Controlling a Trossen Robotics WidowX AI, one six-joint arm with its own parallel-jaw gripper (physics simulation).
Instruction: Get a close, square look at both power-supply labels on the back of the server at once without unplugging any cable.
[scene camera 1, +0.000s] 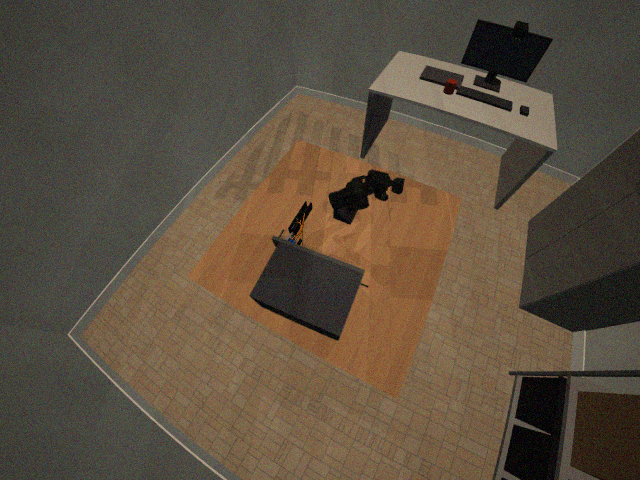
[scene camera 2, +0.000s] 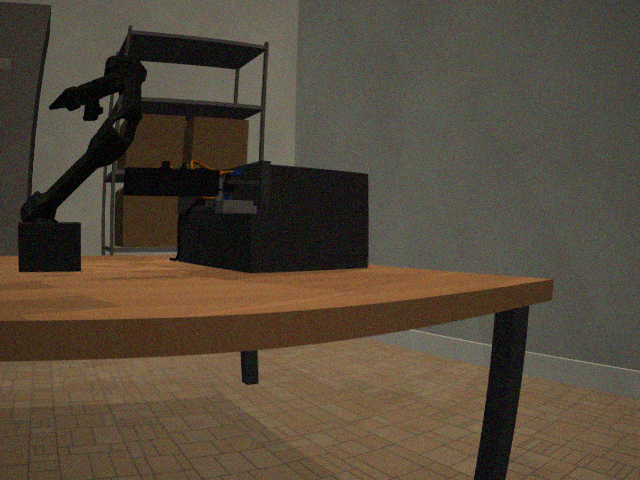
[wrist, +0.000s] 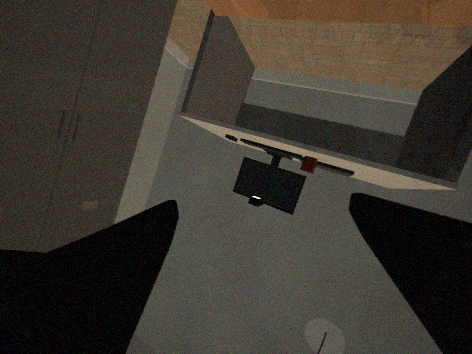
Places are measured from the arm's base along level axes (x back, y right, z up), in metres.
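Pixels of known places: gripper, fingertip midpoint: (scene camera 1: 396, 177) (scene camera 2: 54, 106) (wrist: 261, 204); arm's base, link origin: (scene camera 1: 349, 205) (scene camera 2: 40, 246).
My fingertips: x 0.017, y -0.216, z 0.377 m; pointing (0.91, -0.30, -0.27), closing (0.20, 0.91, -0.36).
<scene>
For each thing: its top centre in the pictures, then the offset to it from my fingertips. "*": a spot on its surface instead. Level surfaces: height alone.
- wooden table, surface height: dz -0.429 m
- black elongated assembly, top centre: (scene camera 2: 176, 160) (scene camera 1: 299, 214) dy +0.345, dx -0.331, dz -0.205 m
- pale grey block, surface spot: (scene camera 2: 235, 206) * dy +0.354, dx -0.456, dz -0.295 m
The server (scene camera 1: 310, 289) (scene camera 2: 312, 219) is a large dark box on the wooden table (scene camera 1: 429, 227) (scene camera 2: 413, 286). Orange cables (scene camera 1: 302, 224) (scene camera 2: 200, 165) and a black elongated assembly (scene camera 1: 296, 222) (scene camera 2: 170, 181) extend from its back. A pale grey block (scene camera 2: 235, 206) sits by the server's back in scene camera 2. The arm (scene camera 1: 351, 198) (scene camera 2: 105, 144) is raised beside the back, with its wrist folded away from the server. My gripper (scene camera 2: 56, 103) (wrist: 261, 204) is open and empty, high above the arm's base and apart from the cables. Neither power-supply label shows.
In the wrist view, a desk (scene camera 1: 413, 95) (wrist: 380, 177) carries a monitor (scene camera 1: 506, 50) (wrist: 270, 185) and a red mug (scene camera 1: 450, 86) (wrist: 309, 164). A tall cabinet (scene camera 1: 584, 227) (wrist: 75, 75) stands beside it. A shelf rack (scene camera 2: 263, 98) stands behind the table in scene camera 2.
</scene>
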